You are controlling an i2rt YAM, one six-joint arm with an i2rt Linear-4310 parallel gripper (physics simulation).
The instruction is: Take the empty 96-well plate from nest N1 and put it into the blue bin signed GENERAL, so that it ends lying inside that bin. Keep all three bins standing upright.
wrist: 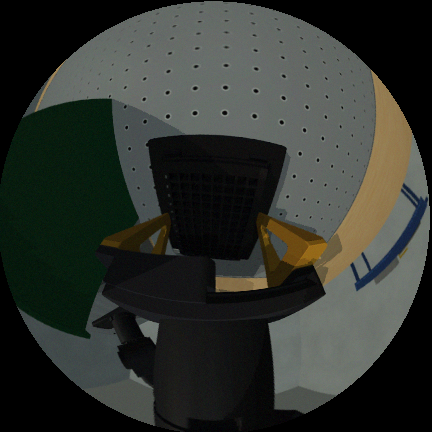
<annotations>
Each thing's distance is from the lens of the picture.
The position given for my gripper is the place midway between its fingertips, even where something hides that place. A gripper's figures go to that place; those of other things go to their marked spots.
my gripper (213, 217): 0.13 m
green bin (70, 193): 0.13 m
</annotations>
